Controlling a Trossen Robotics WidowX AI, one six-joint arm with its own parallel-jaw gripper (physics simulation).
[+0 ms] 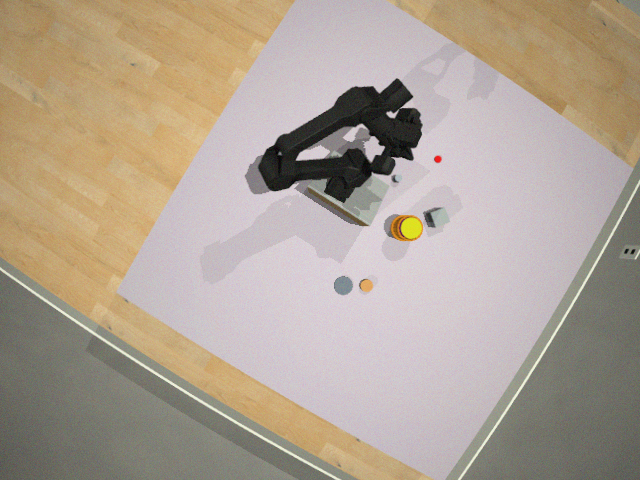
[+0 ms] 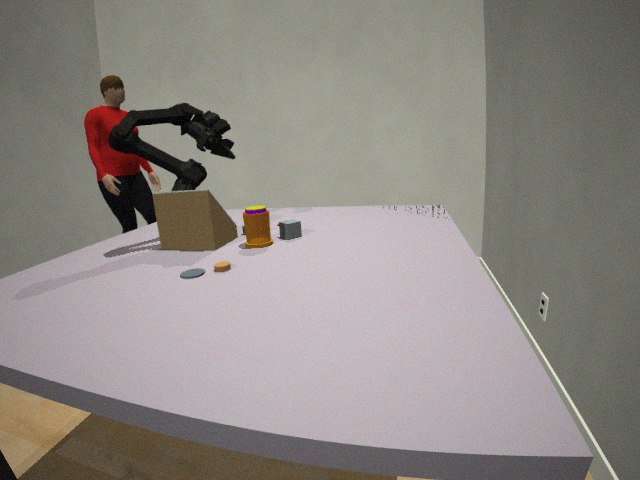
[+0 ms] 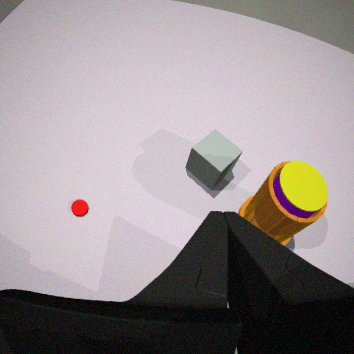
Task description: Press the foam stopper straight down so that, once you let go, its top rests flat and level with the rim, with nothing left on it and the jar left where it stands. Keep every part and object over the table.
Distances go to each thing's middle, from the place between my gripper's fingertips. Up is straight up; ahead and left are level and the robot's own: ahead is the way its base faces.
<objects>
Now: the yellow-green foam stopper (image 3: pixel 300 189) 160 mm below my hand, 140 mm to the right of it and 110 mm ahead of it. Also, from my hand: orange jar (image 2: pixel 257 226) 200 mm below, 140 mm to the right, 110 mm ahead; grey cube (image 3: pixel 213 157) 240 mm below, 190 mm ahead, 60 mm to the right.
</objects>
